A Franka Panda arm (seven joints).
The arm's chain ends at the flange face. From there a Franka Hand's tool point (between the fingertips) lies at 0.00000 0.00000 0.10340 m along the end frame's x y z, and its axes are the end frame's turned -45 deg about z.
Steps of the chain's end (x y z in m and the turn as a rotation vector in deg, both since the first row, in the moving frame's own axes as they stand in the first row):
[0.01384 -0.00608 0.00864 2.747 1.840 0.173]
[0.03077 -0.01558 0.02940 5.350 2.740 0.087]
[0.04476 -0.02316 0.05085 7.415 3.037 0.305]
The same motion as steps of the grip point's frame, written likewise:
[0.01994 0.00434 0.00847 0.641 3.243 0.173]
[0.04308 0.00742 0.02883 1.846 5.720 0.087]
[0.06134 0.00974 0.04984 3.096 7.391 0.305]

